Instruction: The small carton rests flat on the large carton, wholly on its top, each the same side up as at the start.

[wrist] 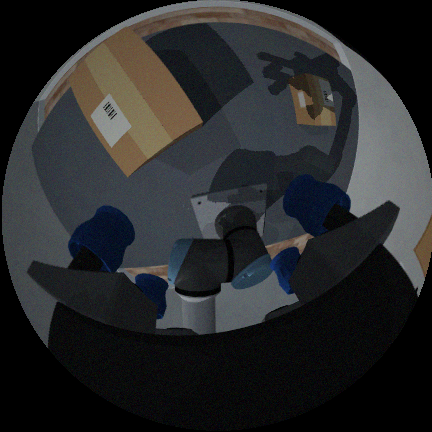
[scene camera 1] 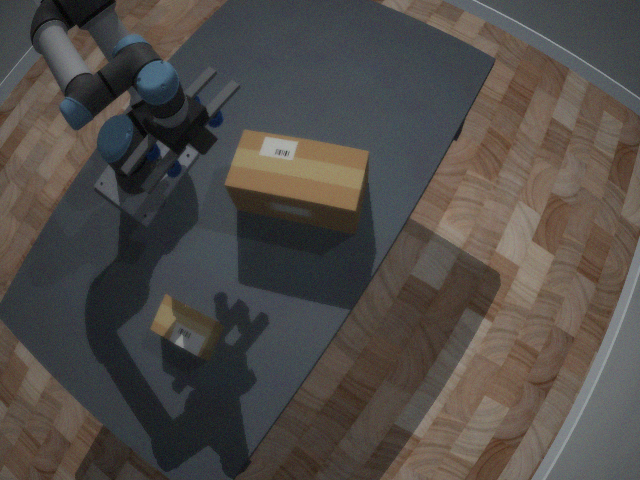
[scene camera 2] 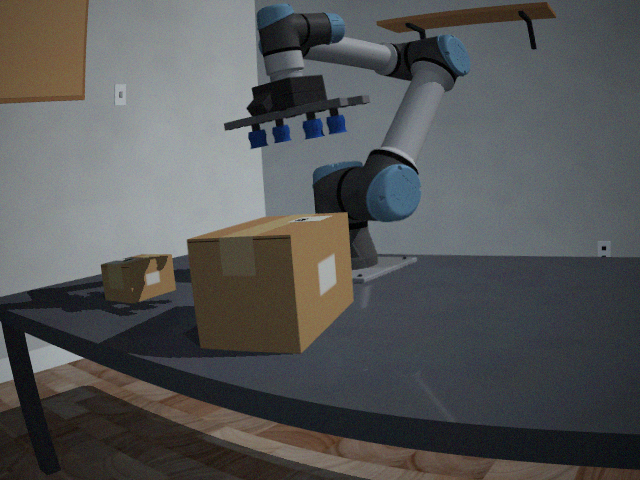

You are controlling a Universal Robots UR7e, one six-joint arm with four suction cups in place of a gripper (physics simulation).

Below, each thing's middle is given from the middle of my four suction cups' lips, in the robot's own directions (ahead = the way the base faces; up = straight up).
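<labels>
There's the large carton (scene camera 2: 274, 284), and it's 0.20 m ahead of my suction cup, 0.12 m to the left of it and 0.23 m below it. The small carton (scene camera 2: 134, 279) is 0.19 m ahead of my suction cup too, 0.32 m to the right of it and 0.26 m below it.
</labels>
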